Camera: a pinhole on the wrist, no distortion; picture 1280 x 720 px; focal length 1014.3 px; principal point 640.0 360.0 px. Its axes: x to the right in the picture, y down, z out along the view. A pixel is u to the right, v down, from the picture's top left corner.
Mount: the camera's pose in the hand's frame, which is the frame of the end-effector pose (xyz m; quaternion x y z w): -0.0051 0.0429 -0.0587 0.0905 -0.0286 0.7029 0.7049
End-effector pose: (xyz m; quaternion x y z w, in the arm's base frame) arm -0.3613 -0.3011 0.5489 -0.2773 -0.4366 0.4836 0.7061
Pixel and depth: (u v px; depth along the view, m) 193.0 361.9 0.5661
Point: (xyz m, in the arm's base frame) -0.6268 -0.3904 1.0174
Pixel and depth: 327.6 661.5 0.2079
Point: -0.4683 -0.3719 0.6420
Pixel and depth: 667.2 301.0 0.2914
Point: -0.5576 -0.2730 0.6661
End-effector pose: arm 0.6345 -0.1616 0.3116 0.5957 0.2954 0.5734 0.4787
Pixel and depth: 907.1 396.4 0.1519
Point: 0.7181 -0.2023 0.3758
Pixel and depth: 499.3 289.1 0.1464
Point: 0.7158 -0.1638 0.3265
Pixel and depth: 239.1 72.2 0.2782
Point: 0.8555 -0.0773 0.2705
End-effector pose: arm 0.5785 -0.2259 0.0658 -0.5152 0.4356 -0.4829 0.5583
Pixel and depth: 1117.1 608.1 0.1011
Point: 0.6318 -0.1976 -0.0023
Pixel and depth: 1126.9 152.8 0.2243
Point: 0.7708 -0.2588 -0.0289
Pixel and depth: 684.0 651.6 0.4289
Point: 0.9338 -0.0784 0.1098
